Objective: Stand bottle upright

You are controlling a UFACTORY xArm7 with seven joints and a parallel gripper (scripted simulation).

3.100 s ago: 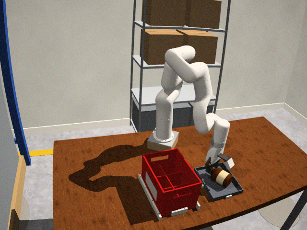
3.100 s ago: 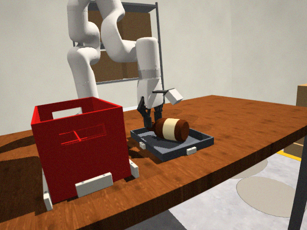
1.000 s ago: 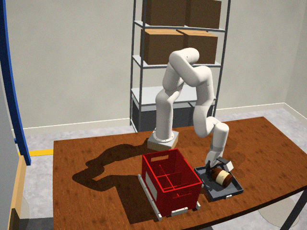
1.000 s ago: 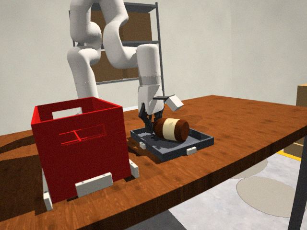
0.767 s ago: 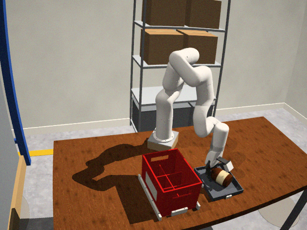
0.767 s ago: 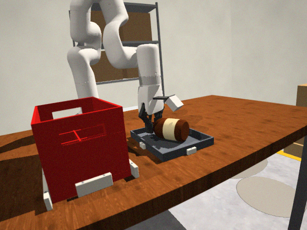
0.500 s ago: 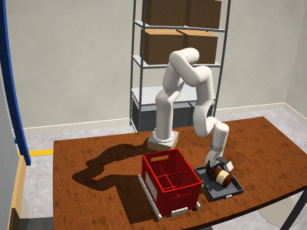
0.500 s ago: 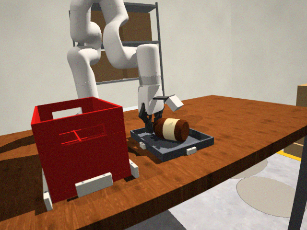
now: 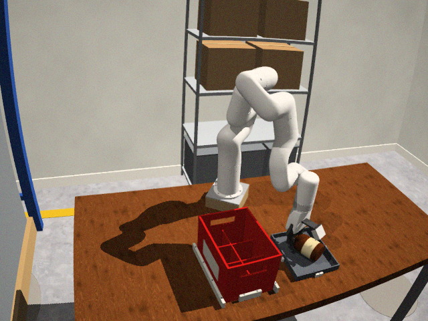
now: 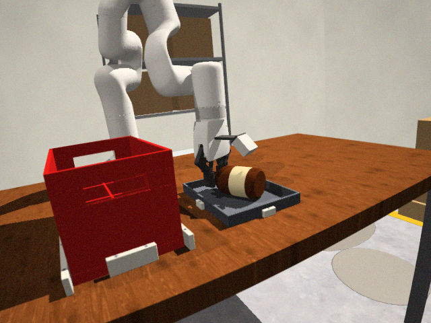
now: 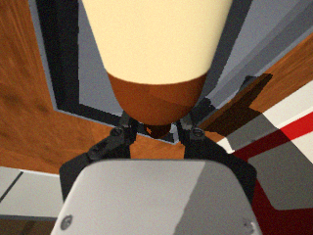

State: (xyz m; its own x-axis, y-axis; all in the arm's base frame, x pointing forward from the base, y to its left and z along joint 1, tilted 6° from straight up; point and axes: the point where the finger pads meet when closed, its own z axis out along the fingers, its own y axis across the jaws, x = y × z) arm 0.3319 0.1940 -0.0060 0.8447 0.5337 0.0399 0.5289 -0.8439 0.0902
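Now: hand 6 cm short of the dark grey tray, 3 cm to the right of it and 3 cm above it. From my hand the other things lie so: red crate (26 cm to the right, 9 cm ahead, 4 cm above); then brown bottle (4 cm ahead, 3 cm to the left).
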